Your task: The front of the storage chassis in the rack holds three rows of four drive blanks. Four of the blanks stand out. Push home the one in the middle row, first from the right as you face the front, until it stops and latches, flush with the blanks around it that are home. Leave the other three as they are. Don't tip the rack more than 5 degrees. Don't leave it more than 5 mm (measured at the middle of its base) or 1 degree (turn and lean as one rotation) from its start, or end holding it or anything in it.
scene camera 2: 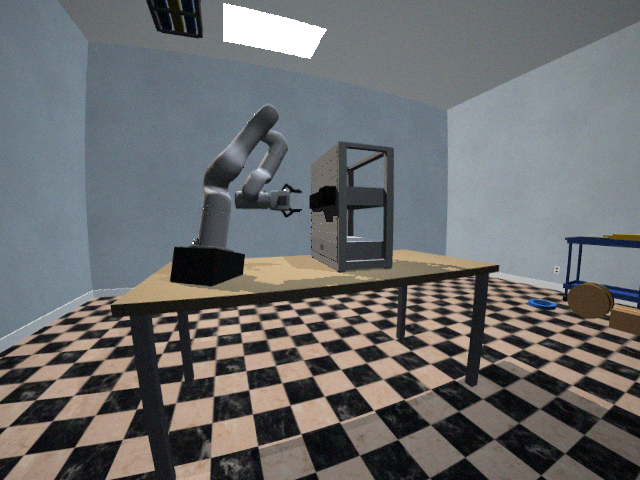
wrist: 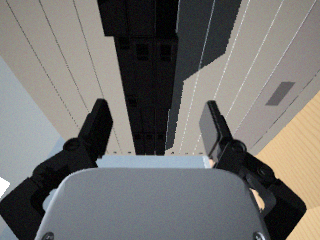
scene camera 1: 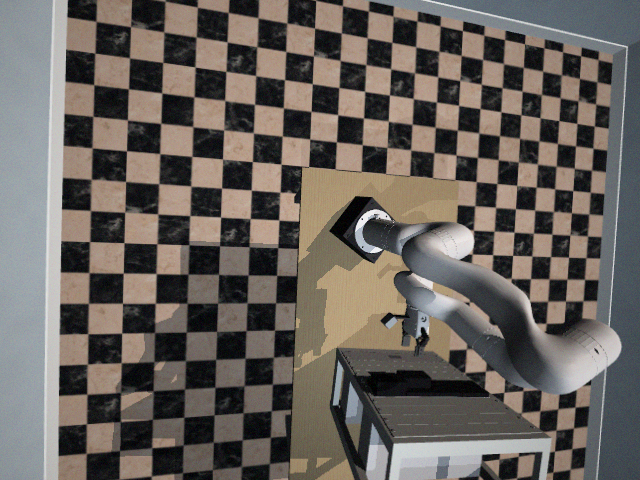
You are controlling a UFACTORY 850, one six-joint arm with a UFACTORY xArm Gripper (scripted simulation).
Labels:
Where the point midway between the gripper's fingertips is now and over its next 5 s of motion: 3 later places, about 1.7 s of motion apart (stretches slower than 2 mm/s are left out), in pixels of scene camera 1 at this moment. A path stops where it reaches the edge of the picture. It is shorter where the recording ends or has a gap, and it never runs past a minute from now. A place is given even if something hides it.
My gripper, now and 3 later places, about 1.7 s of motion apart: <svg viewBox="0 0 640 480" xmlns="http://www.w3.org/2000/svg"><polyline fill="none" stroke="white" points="411,351 384,365 382,371 387,374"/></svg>

